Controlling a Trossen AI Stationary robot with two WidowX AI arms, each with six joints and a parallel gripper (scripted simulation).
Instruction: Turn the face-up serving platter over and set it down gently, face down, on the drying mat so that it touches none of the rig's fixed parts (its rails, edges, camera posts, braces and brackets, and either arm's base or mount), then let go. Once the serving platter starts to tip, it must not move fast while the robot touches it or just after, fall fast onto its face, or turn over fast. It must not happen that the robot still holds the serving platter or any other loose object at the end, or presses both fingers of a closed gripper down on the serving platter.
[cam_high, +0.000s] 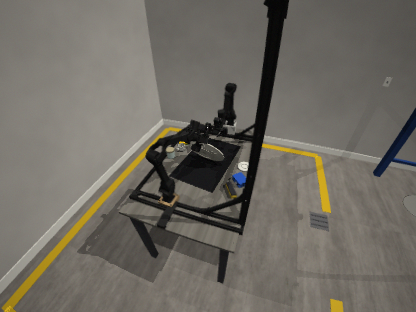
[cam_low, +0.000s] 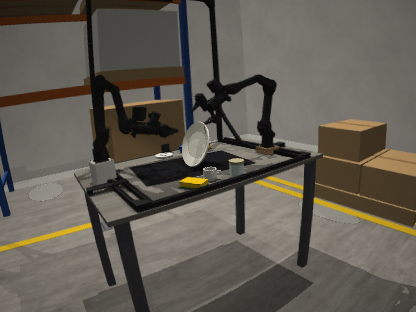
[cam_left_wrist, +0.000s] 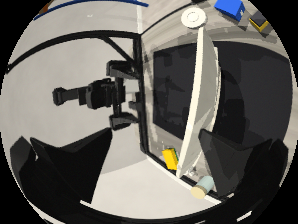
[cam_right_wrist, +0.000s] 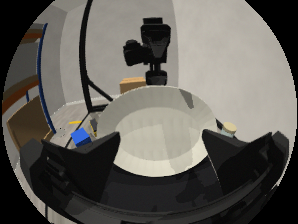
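My left hand is 3 cm to the left of the white serving platter and 15 cm above it. Also, from my left hand: black drying mat (8 cm to the right, 26 cm below); then mug (26 cm ahead, 8 cm to the right, 23 cm below); then yellow-black item (30 cm behind, 13 cm to the left, 24 cm below).
Right now my right hand is 14 cm to the right of the white serving platter and 10 cm above it. Round my right hand: yellow sponge 30 cm ahead, 19 cm below; then black drying mat 1 cm behind, 10 cm to the left, 21 cm below; then mug 26 cm ahead, 10 cm to the left, 18 cm below.
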